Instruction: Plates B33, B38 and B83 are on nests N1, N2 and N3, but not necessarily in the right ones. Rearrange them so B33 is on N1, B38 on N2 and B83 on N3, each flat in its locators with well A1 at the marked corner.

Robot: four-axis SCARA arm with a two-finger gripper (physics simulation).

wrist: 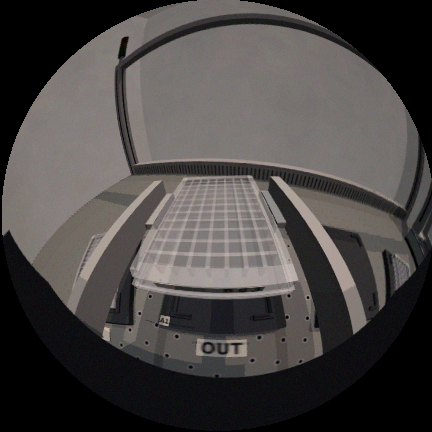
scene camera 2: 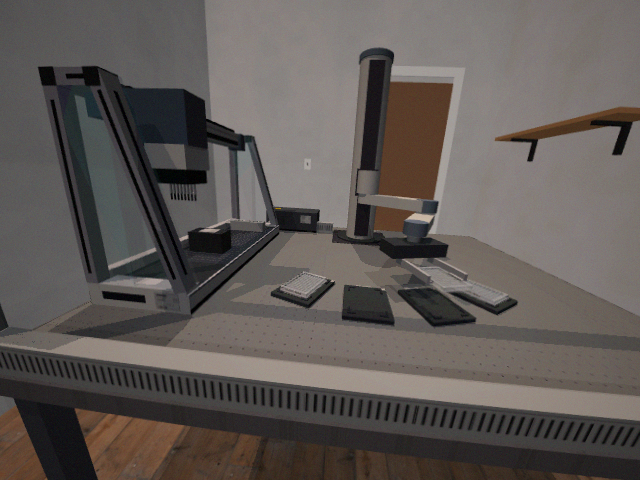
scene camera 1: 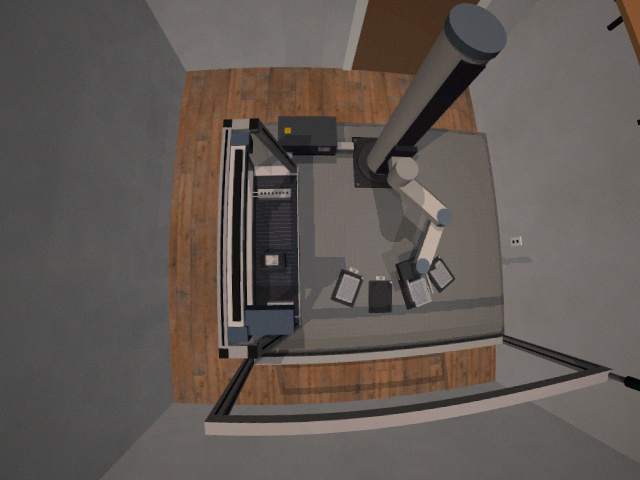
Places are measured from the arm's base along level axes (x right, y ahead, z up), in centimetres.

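Pixels of known places: gripper, fingertip midpoint: [wrist: 214, 186] [scene camera 2: 447, 278] [scene camera 1: 422, 297]; arm's base at its link origin: [scene camera 2: 359, 239] [scene camera 1: 378, 163].
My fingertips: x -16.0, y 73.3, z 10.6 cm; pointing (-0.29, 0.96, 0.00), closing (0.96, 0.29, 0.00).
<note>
Ahead of a thing's pixels: the offset from my fingertips to its top centre. "pt": to the spot under its first point.
My gripper [scene camera 2: 447, 279] [wrist: 214, 186] is shut on a clear well plate {dx +0.7, dy -2.4, dz -0.3 cm} [scene camera 1: 419, 290] [scene camera 2: 439, 275] [wrist: 212, 235]. It holds the plate level above the OUT nest {dx +1.3, dy -2.2, dz -7.6 cm} [scene camera 2: 436, 305] [wrist: 225, 312], with a gap below. The plate's printed name is partly hidden and not surely readable. The OUT nest has an A1 tag {pt dx -1.7, dy -11.0, dz -8.2 cm} [wrist: 164, 320] at its near left corner in the wrist view. The N2 nest {dx +19.5, dy -0.3, dz -7.7 cm} [scene camera 1: 380, 297] [scene camera 2: 367, 303] [wrist: 347, 247] is bare. Another plate {dx +36.8, dy -5.5, dz -6.7 cm} [scene camera 1: 348, 287] [scene camera 2: 305, 284] [wrist: 399, 267] sits on the leftmost nest in the scene views, and another {dx -14.8, dy -10.6, dz -6.7 cm} [scene camera 1: 441, 273] [scene camera 2: 485, 292] on the rightmost; their names are unreadable.
A liquid handler with a gantry frame [scene camera 1: 237, 232] stands along the table's left side. A dark box {pt dx +56.0, dy -83.6, dz +2.2 cm} [scene camera 1: 307, 133] [scene camera 2: 297, 219] stands at the back, beside the arm's column [scene camera 1: 429, 98] [scene camera 2: 371, 139]. The nests stand close beside one another in an arc.
</note>
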